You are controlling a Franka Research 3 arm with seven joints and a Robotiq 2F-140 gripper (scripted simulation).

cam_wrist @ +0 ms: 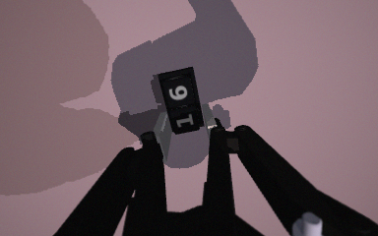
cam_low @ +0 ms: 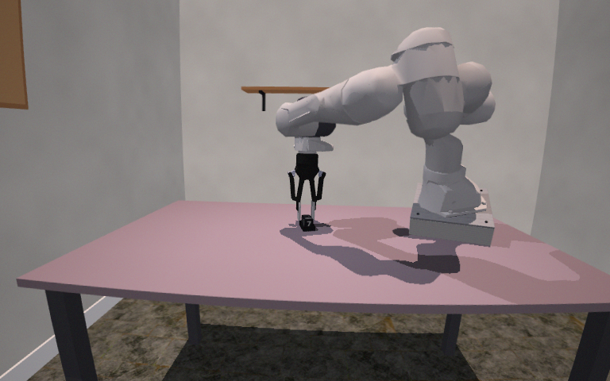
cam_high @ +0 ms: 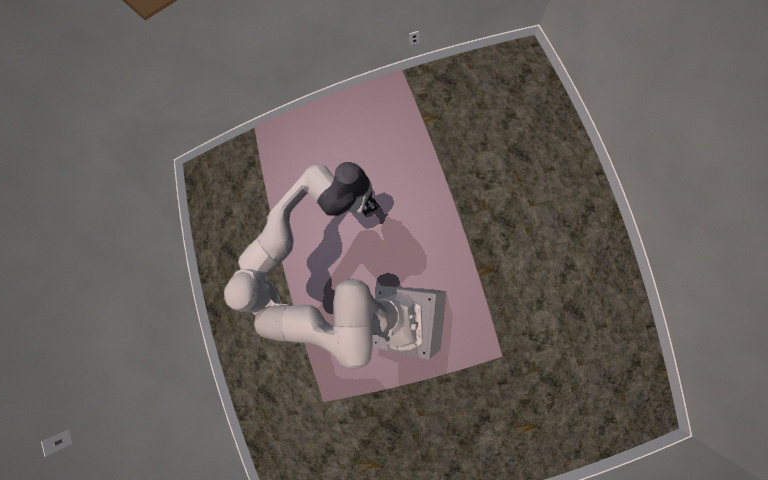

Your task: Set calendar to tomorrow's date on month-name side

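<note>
The black digit cube is 30 mm below my hand. Also, from my hand: black calendar tray (50 mm below, 20 mm to the left, 10 mm behind).
</note>
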